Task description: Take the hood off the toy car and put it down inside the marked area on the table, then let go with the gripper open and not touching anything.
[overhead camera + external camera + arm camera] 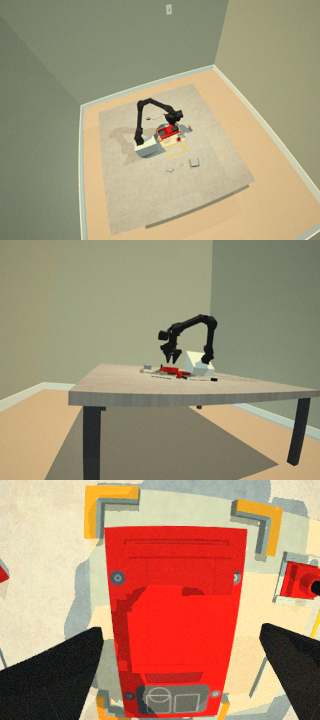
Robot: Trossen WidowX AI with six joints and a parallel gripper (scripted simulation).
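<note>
My gripper tip is now 40 mm above the red hood. Also, from my gripper tip: tan block (190 mm ahead, 10 mm to the right, 60 mm below).
</note>
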